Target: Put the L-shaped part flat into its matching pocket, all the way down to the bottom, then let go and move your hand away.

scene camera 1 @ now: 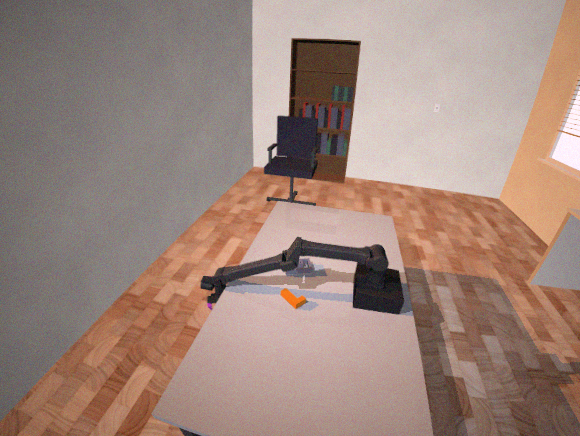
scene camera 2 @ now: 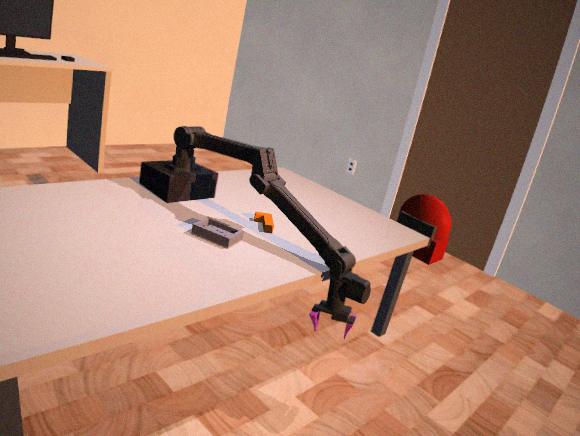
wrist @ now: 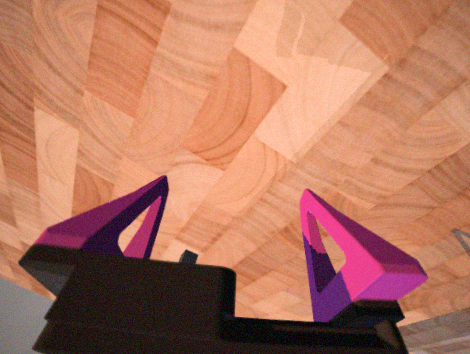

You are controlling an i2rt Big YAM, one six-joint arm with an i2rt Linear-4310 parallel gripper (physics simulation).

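Places are measured from the arm's base along level axes (x back, y up, z left), in metres.
Where they show: gripper, fingertip midpoint: [scene camera 2: 330,334] [wrist: 235,188]; arm's base at its link origin: [scene camera 1: 374,279] [scene camera 2: 183,168].
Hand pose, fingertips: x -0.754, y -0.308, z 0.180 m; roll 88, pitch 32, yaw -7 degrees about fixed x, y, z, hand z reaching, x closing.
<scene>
Things, the pixels of their centre, and the offset from my fingertips. "pt": a spot on its surface instead. Level surfaces: height alone.
- orange L-shaped part at the middle of its body: [scene camera 2: 263,222] [scene camera 1: 293,296] dx +0.399, dy +0.225, dz -0.029 m
- grey block at a spot on its surface: [scene camera 2: 235,241] pt dx +0.294, dy +0.223, dz -0.217 m
- table at its surface level: dy +0.209 m
The orange L-shaped part [scene camera 1: 293,299] [scene camera 2: 265,221] lies flat on the table, beside the grey pocket block and apart from it. The grey block [scene camera 2: 235,241] is a shallow walled tray with a recess; in scene camera 1 it is partly hidden behind the arm. The recess's exact shape is too small to tell. My gripper [scene camera 2: 330,334] [wrist: 235,188] has magenta fingers spread wide, open and empty. It hangs past the table's edge, pointing down over the floor, well away from both part and block. In scene camera 1 the fingers are mostly hidden.
The arm stretches from its black base [scene camera 1: 377,295] [scene camera 2: 175,182] across the table [scene camera 1: 310,370] [scene camera 2: 100,280], passing above the area of the part. The table's edge lies between the gripper and the part. A chair [scene camera 1: 296,145] stands beyond the table's far end. A red rounded object [scene camera 2: 435,220] stands behind a table corner.
</scene>
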